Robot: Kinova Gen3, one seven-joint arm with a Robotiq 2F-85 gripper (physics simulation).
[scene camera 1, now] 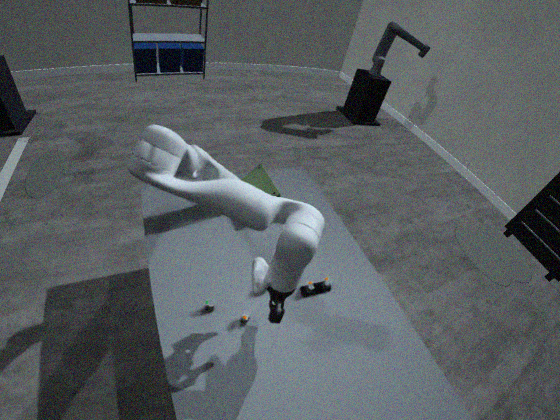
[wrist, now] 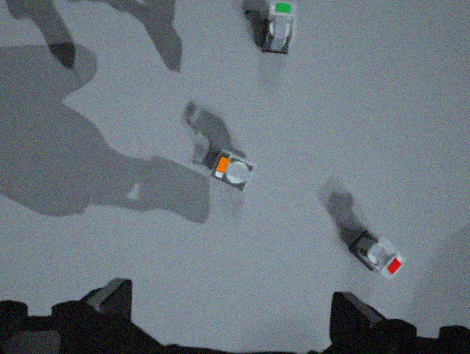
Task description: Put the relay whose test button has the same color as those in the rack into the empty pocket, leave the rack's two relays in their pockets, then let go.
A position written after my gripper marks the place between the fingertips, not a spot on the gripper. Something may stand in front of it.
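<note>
My gripper [wrist: 231, 309] visible. Orange-button relay [wrist: 234, 170], red-button relay [wrist: 373, 250] too.
</note>
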